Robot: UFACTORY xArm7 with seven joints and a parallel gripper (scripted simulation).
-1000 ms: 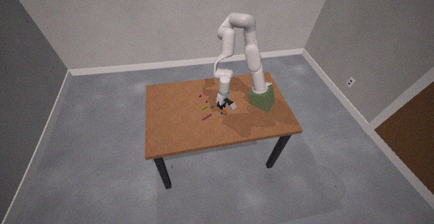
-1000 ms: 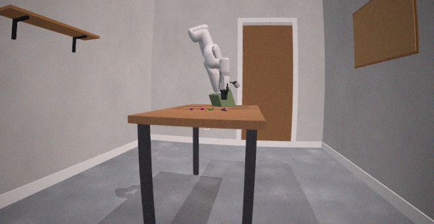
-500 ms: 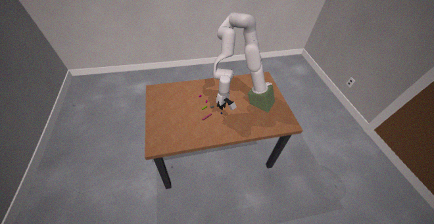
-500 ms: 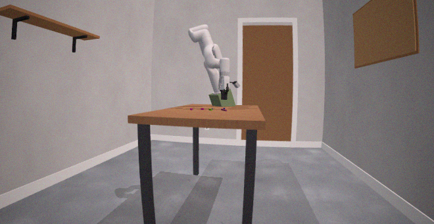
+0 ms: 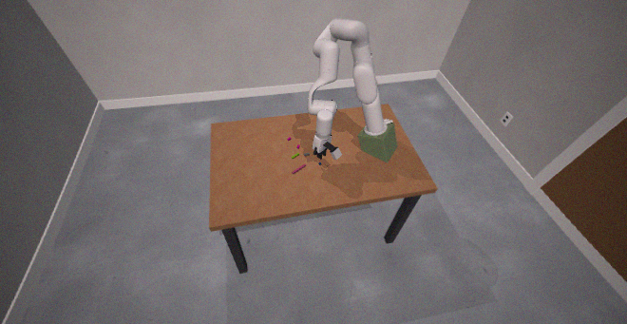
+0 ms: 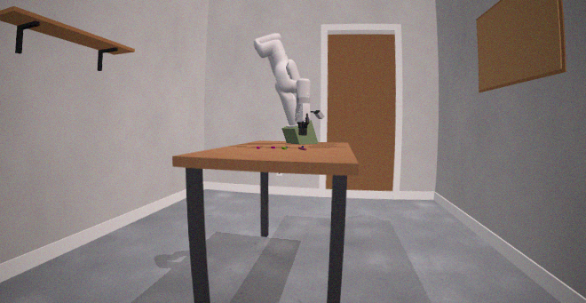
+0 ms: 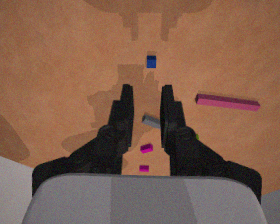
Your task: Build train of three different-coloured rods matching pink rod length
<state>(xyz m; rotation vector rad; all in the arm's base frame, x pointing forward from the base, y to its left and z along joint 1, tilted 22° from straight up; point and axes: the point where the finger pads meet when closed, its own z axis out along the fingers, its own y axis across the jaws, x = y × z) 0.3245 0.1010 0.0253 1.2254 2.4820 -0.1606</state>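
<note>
Right now the blue rod is 80 mm below my hand. Also, from my hand: lime rod: 130 mm ahead, 80 mm to the right, 80 mm below; pink rod: 120 mm ahead, 80 mm below, 20 mm to the left; grey rod: 80 mm to the right, 80 mm below, 60 mm ahead.
</note>
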